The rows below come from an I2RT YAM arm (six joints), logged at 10 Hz.
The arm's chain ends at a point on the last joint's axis. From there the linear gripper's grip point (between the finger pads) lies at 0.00 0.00 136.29 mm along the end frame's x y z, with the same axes.
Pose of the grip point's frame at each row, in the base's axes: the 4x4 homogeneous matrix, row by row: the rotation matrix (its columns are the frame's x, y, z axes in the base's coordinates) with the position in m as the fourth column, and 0 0 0 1 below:
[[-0.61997 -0.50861 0.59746 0.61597], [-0.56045 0.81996 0.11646 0.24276], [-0.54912 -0.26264 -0.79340 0.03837], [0 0 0 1]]
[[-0.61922 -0.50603 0.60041 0.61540], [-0.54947 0.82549 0.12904 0.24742], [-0.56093 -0.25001 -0.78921 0.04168], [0 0 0 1]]
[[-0.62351 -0.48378 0.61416 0.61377], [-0.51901 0.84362 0.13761 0.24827], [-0.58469 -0.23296 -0.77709 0.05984], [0 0 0 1]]
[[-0.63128 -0.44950 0.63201 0.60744], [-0.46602 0.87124 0.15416 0.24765], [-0.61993 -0.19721 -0.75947 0.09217], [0 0 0 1]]
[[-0.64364 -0.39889 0.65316 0.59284], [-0.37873 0.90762 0.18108 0.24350], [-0.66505 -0.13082 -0.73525 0.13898], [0 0 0 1]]
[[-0.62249 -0.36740 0.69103 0.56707], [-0.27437 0.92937 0.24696 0.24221], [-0.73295 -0.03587 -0.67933 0.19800], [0 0 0 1]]
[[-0.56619 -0.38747 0.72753 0.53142], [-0.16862 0.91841 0.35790 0.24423], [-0.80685 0.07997 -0.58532 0.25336], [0 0 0 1]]
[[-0.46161 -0.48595 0.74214 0.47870], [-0.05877 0.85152 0.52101 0.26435], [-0.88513 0.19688 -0.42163 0.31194], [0 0 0 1]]
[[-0.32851 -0.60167 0.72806 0.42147], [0.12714 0.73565 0.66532 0.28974], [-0.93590 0.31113 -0.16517 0.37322], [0 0 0 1]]
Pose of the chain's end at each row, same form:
[[-0.61997 -0.50861 0.59746 0.53454], [-0.56045 0.81996 0.11646 0.22689], [-0.54912 -0.26264 -0.79340 0.14650], [0 0 0 1]]
[[-0.61922 -0.50603 0.60041 0.53357], [-0.54947 0.82549 0.12904 0.22983], [-0.56093 -0.25001 -0.78921 0.14924], [0 0 0 1]]
[[-0.62351 -0.48378 0.61416 0.53007], [-0.51901 0.84362 0.13761 0.22952], [-0.58469 -0.23296 -0.77709 0.16575], [0 0 0 1]]
[[-0.63128 -0.44950 0.63201 0.52130], [-0.46602 0.87124 0.15416 0.22664], [-0.61993 -0.19721 -0.75947 0.19568], [0 0 0 1]]
[[-0.64364 -0.39889 0.65316 0.50382], [-0.37873 0.90762 0.18108 0.21882], [-0.66505 -0.13082 -0.73525 0.23919], [0 0 0 1]]
[[-0.62249 -0.36740 0.69103 0.47289], [-0.27437 0.92937 0.24696 0.20855], [-0.73295 -0.03587 -0.67933 0.29059], [0 0 0 1]]
[[-0.56619 -0.38747 0.72753 0.43226], [-0.16862 0.91841 0.35790 0.19545], [-0.80685 0.07997 -0.58532 0.33313], [0 0 0 1]]
[[-0.46161 -0.48595 0.74214 0.37755], [-0.05877 0.85152 0.52101 0.19334], [-0.88513 0.19688 -0.42163 0.36940], [0 0 0 1]]
[[-0.32851 -0.60167 0.72806 0.32224], [0.12714 0.73565 0.66532 0.19906], [-0.93590 0.31113 -0.16517 0.39573], [0 0 0 1]]

